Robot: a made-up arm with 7 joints.
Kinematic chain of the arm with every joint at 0, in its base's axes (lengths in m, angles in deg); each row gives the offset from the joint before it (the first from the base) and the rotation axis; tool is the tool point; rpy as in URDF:
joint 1: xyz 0 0 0.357 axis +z
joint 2: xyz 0 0 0 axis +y
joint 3: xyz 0 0 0.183 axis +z
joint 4: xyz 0.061 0 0 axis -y
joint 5: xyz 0.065 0 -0.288 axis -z
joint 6: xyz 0 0 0 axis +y
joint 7: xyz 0.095 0 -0.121 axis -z
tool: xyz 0 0 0 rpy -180 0 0
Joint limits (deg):
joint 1: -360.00..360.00
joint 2: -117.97..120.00
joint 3: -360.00..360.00
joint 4: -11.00..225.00
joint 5: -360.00..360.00
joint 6: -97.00..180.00
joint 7: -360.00..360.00
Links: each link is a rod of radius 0.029 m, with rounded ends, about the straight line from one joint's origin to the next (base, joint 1, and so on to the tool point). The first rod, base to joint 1, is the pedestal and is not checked.
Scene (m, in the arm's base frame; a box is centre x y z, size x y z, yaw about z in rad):
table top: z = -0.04
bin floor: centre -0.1 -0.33 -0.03 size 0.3 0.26 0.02 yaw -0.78
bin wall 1: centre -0 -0.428 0.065 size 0.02 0.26 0.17 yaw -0.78
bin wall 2: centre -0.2 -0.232 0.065 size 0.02 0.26 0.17 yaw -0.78
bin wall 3: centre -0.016 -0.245 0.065 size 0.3 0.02 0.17 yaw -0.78
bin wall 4: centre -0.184 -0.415 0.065 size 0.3 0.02 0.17 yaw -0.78
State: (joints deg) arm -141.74 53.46 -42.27 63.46 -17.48 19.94 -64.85
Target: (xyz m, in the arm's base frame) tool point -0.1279 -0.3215 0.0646
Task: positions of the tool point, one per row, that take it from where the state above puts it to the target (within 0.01 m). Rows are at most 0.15 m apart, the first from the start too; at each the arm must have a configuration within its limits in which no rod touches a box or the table.
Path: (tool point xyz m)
1: -0.3879 0.0637 0.0960
2: -0.3452 0.0426 0.0962
3: -0.3053 0.0172 0.1048
4: -0.3080 -0.0909 0.1421
5: -0.2747 -0.1903 0.1835
6: -0.2115 -0.2697 0.2267
7: -0.1279 -0.3215 0.2693
8: -0.1326 -0.3323 0.2266
9: -0.1347 -0.3371 0.1773
10: -0.1333 -0.3340 0.1227
11: -0.1279 -0.3214 0.0646

